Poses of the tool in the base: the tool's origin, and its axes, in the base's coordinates. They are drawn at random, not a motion.
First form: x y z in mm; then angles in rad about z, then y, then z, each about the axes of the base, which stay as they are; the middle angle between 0 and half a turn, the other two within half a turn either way.
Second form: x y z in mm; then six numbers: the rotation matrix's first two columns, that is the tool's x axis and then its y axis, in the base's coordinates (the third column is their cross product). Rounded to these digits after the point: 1 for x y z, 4 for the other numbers.
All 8 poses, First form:
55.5 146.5 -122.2 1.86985 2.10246 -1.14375
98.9 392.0 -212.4 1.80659 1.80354 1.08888
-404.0 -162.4 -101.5 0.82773 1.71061 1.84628
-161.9 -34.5 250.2 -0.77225 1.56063 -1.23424
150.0 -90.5 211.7 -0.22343 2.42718 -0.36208
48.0 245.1 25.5 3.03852 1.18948 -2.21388
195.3 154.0 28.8 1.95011 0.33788 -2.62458
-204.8 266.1 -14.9 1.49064 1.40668 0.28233
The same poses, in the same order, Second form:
55.5 146.5 -122.2 0.9317 0.2599 0.2539 -0.0675 -0.5630 0.8237
98.9 392.0 -212.4 -0.8366 0.4984 0.2273 0.3110 0.0904 0.9461
-404.0 -162.4 -101.5 -0.6830 -0.2910 -0.6699 -0.6790 -0.0853 0.7292
-161.9 -34.5 250.2 -0.6562 -0.2373 -0.7163 0.6785 0.2299 -0.6977
150.0 -90.5 211.7 -0.7674 0.0537 -0.6389 0.1889 0.9712 -0.1452
48.0 245.1 25.5 0.3043 0.2345 0.9232 -0.7730 0.6271 0.0955
195.3 154.0 28.8 0.7628 -0.6348 0.1227 0.5788 0.7551 0.3079
-204.8 266.1 -14.9 -0.2651 0.9610 -0.0790 -0.1787 0.0315 0.9834

